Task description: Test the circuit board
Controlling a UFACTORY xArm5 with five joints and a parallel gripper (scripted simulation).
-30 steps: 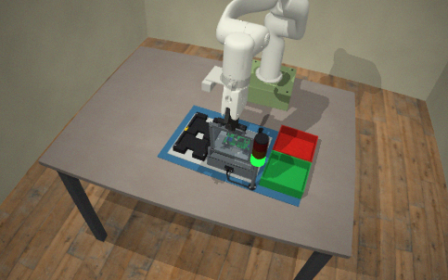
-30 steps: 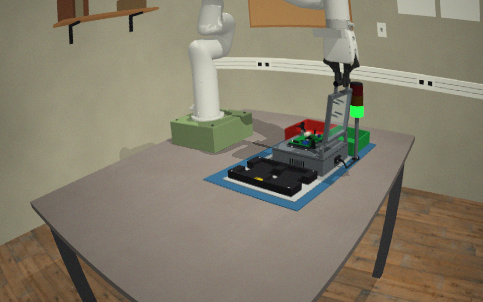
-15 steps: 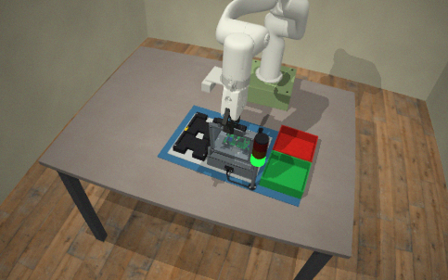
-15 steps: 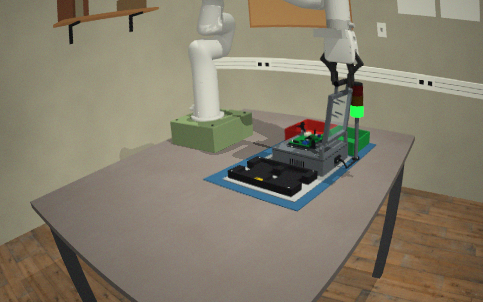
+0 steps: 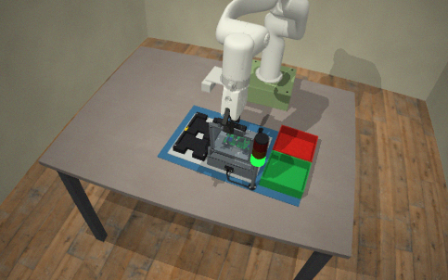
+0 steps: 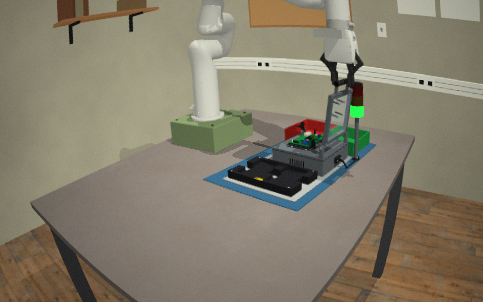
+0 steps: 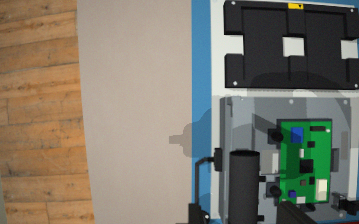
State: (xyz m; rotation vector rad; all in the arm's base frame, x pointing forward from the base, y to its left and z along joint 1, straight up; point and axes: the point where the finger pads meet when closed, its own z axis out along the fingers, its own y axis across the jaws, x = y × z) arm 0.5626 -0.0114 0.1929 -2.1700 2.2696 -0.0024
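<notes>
Now: hand 13 cm past the green circuit board, 1 cm to the right of it and 20 cm above it. The rest, counted from my hand: green bin: 8 cm behind, 20 cm to the left, 26 cm below; then clear lid: 2 cm behind, 9 cm below; then nest: 13 cm behind, 1 cm to the left, 21 cm below.
</notes>
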